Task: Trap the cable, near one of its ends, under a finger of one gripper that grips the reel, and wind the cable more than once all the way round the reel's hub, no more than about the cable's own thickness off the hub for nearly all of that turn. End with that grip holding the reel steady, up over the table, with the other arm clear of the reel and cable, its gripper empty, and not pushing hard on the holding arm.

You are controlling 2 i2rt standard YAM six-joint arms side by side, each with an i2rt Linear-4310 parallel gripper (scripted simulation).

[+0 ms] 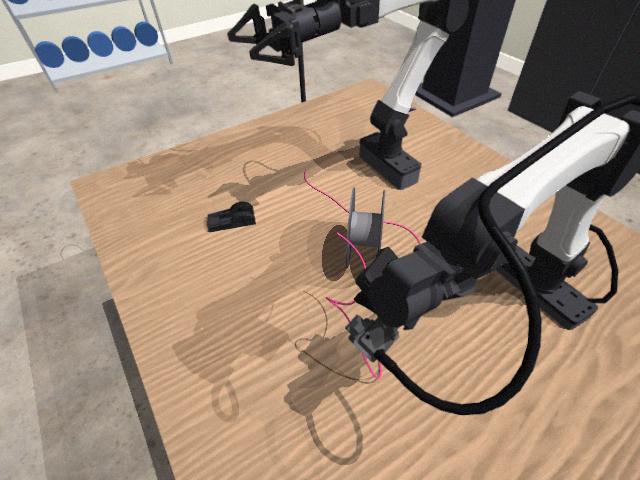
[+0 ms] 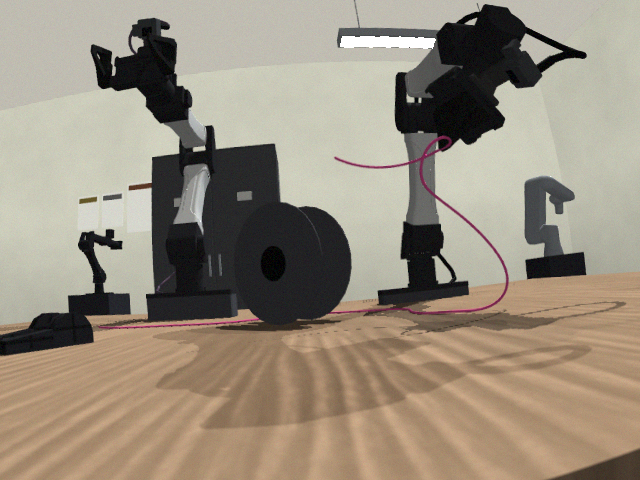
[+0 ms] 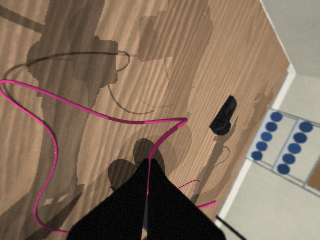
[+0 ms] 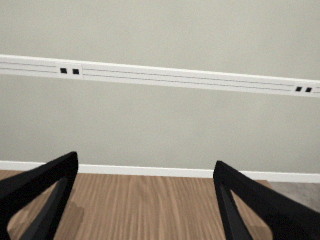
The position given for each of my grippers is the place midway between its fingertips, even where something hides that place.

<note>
In view: my left gripper [image 2: 443, 148], my right gripper [image 1: 238, 45], a dark grey reel [image 2: 290, 263], a small black device [image 1: 240, 214] and an arm base [image 2: 463, 290].
The dark grey reel shows as well in image 1 [image 1: 364, 229]. My left gripper is seen too in image 1 [image 1: 357, 298] and in image 3 [image 3: 149, 165]. My right gripper also shows in image 2 [image 2: 118, 41] and in image 4 [image 4: 147, 163]. Image 4 misses the dark grey reel: it is out of frame. Image 4 does not show the small black device: it is out of frame.
</note>
